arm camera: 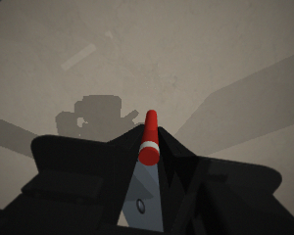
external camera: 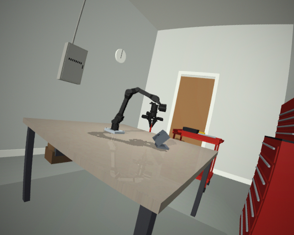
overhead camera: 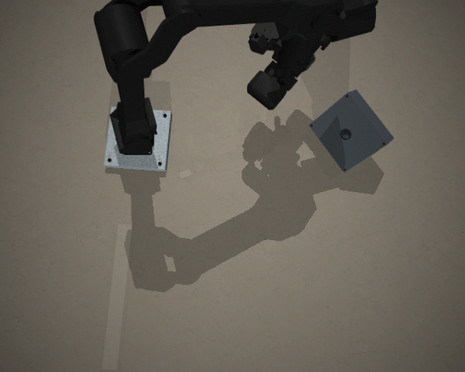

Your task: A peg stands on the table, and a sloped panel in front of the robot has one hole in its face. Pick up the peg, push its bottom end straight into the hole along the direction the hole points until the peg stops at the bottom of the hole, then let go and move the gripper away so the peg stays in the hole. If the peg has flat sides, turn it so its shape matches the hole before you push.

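The sloped panel lies 150 mm ahead of my gripper tip, 90 mm to the right of it and 50 mm below it. The rest, counted from my gripper tip: red peg: 20 mm above.
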